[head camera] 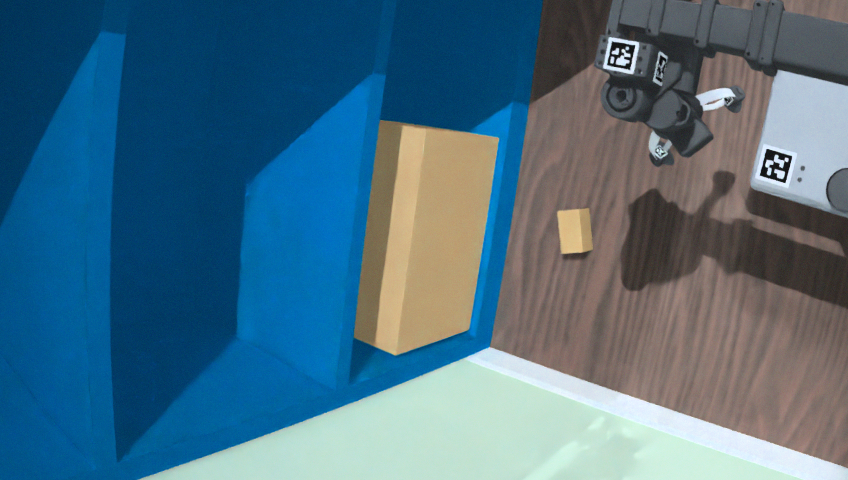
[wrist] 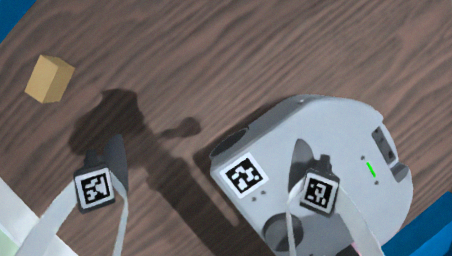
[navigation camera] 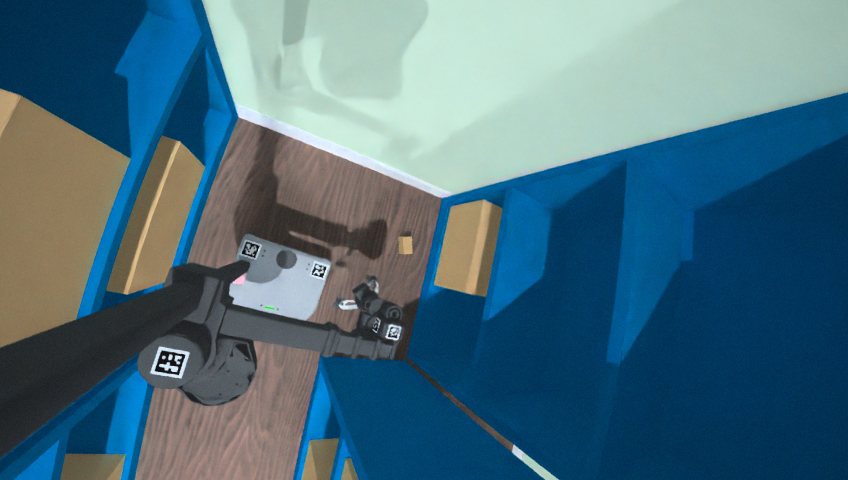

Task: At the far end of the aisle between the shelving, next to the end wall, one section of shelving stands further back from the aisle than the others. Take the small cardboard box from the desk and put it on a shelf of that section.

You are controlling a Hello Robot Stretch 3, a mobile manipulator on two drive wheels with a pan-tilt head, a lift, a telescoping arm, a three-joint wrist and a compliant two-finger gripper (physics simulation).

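Seen in the pictures: gripper, fingertip midpoint: (wrist: 209, 156); robot's base, link origin: (head camera: 846, 188) (wrist: 268, 191) (navigation camera: 286, 258).
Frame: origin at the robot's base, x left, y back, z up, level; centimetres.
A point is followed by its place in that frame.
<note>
The small cardboard box (head camera: 574, 231) {x -50.8, y -23.8, z 6.0 cm} (navigation camera: 405, 245) {x -50.6, y -23.6, z 6.0 cm} (wrist: 46, 79) {x -50.9, y -23.0, z 6.0 cm} lies on the wooden floor, between the robot base and the foot of the set-back blue shelving section (head camera: 297, 255) {x -81.0, y -34.2, z 53.4 cm} (navigation camera: 520, 255) {x -80.5, y -29.6, z 53.4 cm}, near the end wall. My gripper (head camera: 699, 126) {x -23.6, y 2.2, z 36.2 cm} (navigation camera: 356, 291) {x -23.6, y 2.2, z 36.2 cm} (wrist: 209, 156) {x -23.6, y 2.2, z 36.2 cm} is open and empty. It hangs above the floor beside the base, apart from the small box. In the wrist view the box is beyond the left finger, up and to the left. The desk does not show.
A large cardboard box (head camera: 446, 237) {x -70.8, y -30.0, z 22.9 cm} (navigation camera: 464, 249) {x -70.9, y -28.6, z 27.8 cm} stands in the set-back section's lowest compartment visible beside the floor. The pale end wall (head camera: 416, 428) {x -54.3, y -58.7, z 44.8 cm} (navigation camera: 505, 89) {x -28.8, y -56.8, z 83.2 cm} borders it. The robot base (head camera: 815, 113) {x -8.6, y 10.5, z 15.9 cm} (navigation camera: 285, 291) {x -3.6, y 11.5, z 16.0 cm} (wrist: 325, 125) {x -12.1, y 16.1, z 16.0 cm} is close. More shelving with large boxes (navigation camera: 160, 220) {x 38.0, y -0.6, z 29.0 cm} stands opposite.
</note>
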